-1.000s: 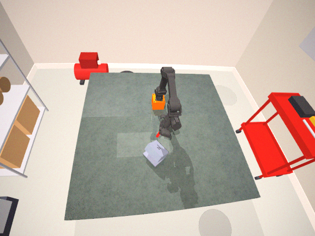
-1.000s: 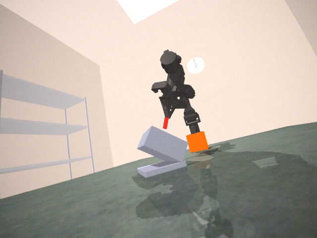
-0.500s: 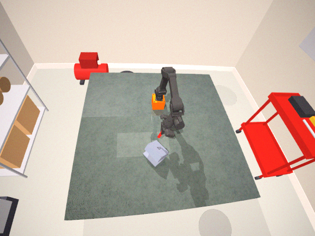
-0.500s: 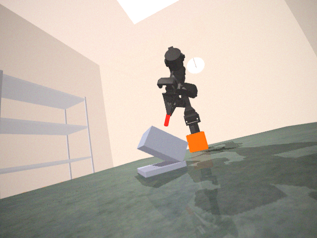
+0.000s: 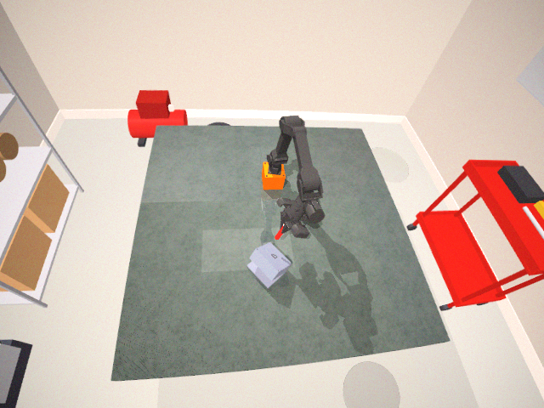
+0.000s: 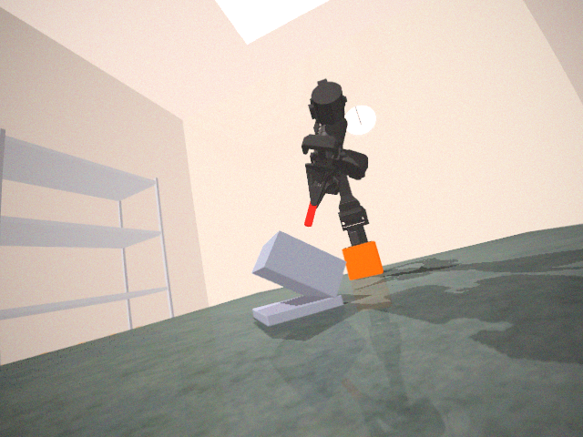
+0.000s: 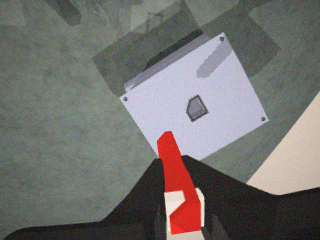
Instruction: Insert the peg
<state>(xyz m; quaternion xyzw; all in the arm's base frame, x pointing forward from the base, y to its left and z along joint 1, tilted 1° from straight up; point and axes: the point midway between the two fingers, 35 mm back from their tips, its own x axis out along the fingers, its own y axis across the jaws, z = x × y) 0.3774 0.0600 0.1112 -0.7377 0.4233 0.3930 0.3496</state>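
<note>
My gripper tip is 11 cm above the grey sloped panel, 8 cm short of it and 2 cm to the left of it. Also, from my gripper tip: red peg (2 cm above).
</note>
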